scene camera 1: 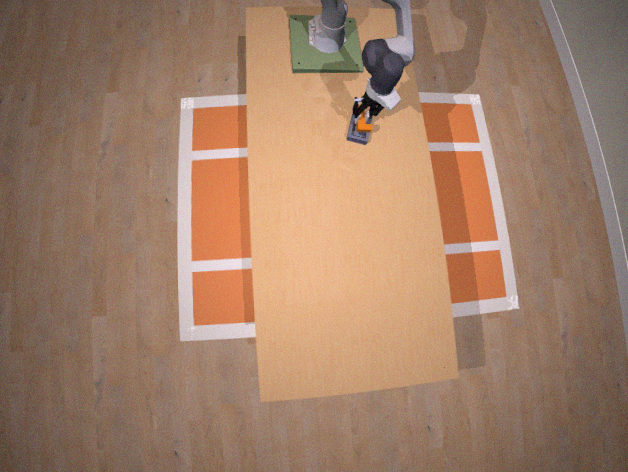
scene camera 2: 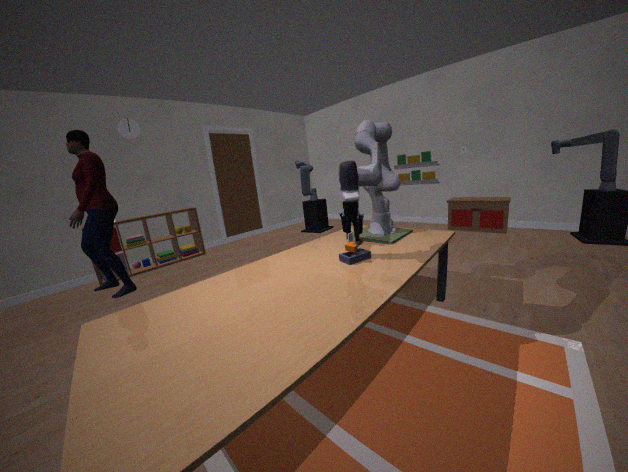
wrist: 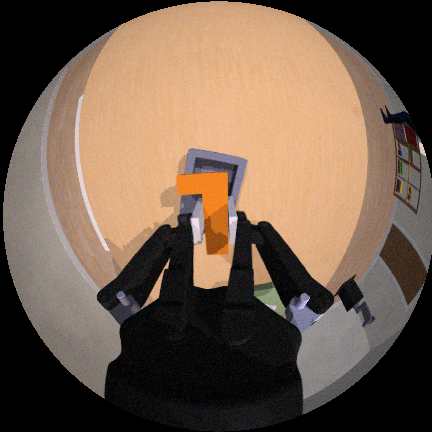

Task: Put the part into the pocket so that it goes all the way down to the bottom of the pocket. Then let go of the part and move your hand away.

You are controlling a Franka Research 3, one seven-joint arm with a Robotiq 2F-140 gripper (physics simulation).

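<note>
An orange L-shaped part [scene camera 1: 364, 126] [scene camera 2: 351, 247] [wrist: 216, 200] is held between the pale fingertips of my gripper [scene camera 1: 363, 112] [scene camera 2: 351, 237] [wrist: 215, 206]. The gripper is shut on its long leg. The short leg points left in the wrist view. The blue-grey block with the pocket [scene camera 1: 357, 140] [scene camera 2: 354, 258] [wrist: 240, 172] lies on the table, under the part. The part is above the block and covers much of the pocket in the wrist view. The block looks turned slightly relative to the part. In scene camera 2 the part appears just above the block's top; the exact gap is hard to tell.
The wooden table [scene camera 1: 345, 253] [scene camera 2: 243, 314] [wrist: 225, 90] carries the block. The arm's green base plate [scene camera 1: 324, 63] [scene camera 2: 401, 234] [wrist: 267, 295] is at the table's back end. A person in a red top [scene camera 2: 93, 182] is on the floor beyond the table, near a low shelf unit [scene camera 2: 198, 230].
</note>
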